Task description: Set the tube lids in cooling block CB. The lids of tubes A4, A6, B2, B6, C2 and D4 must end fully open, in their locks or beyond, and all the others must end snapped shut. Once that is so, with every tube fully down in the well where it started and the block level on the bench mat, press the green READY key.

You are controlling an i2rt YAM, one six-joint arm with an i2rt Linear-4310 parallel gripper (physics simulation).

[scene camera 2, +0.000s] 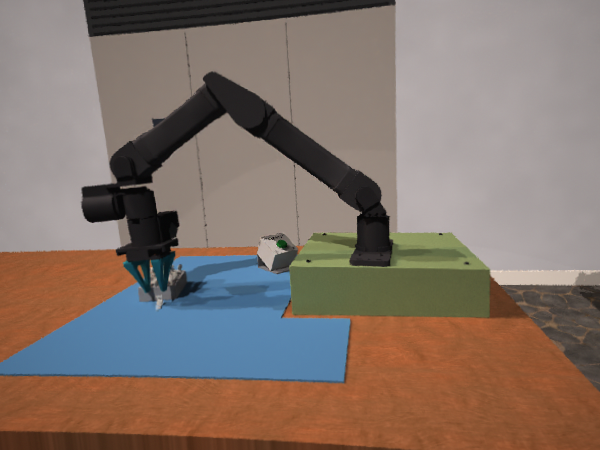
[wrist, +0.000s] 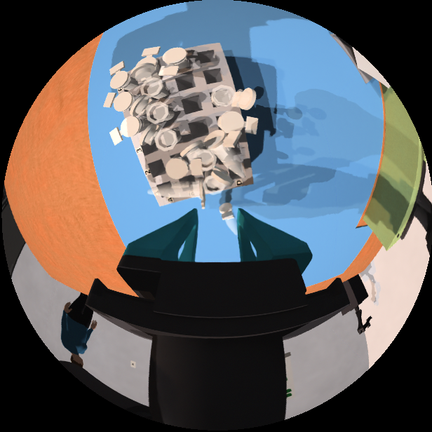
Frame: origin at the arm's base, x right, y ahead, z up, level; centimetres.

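Where they show: gripper, fingertip midpoint: (scene camera 2: 156,291); arm's base at its link origin: (scene camera 2: 373,253).
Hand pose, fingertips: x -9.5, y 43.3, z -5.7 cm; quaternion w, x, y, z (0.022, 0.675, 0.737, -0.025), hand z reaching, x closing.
Each offset is from my fingertips to the top centre of the thing. "spot": to the spot under its first point. Level surfaces: height alone.
The grey cooling block {dx +7.4, dy +2.9, dz +0.3 cm} (scene camera 2: 176,289) (wrist: 225,62) stands on the mat, with tubes crowded in its wells. In the wrist view, lids (wrist: 131,125) stand open along its left side, and another lid (wrist: 247,98) is swung out at the right. A flat lid (wrist: 176,168) shows near row 2. Tubes near corner D overlap, and one clear tube (wrist: 231,157) looks tilted. A white-capped piece {spot: dx -2.2, dy -1.9, dz -1.7 cm} (scene camera 2: 159,303) (wrist: 226,210) is outside the block's near edge. My gripper (scene camera 2: 155,290) (wrist: 217,214) is partly open, fingertips beside that edge, holding nothing visible. The green READY key (scene camera 2: 281,244) shows on its box.
The blue mat {dz -2.7 cm} (scene camera 2: 200,345) (wrist: 310,150) lies on the wooden table {dz -3.0 cm} (scene camera 2: 425,375) (wrist: 50,175). The white key box {spot: dx +22.1, dy -19.0, dz +1.3 cm} (scene camera 2: 276,257) stands at the back, beside the green arm base (scene camera 2: 390,292) (wrist: 400,185).
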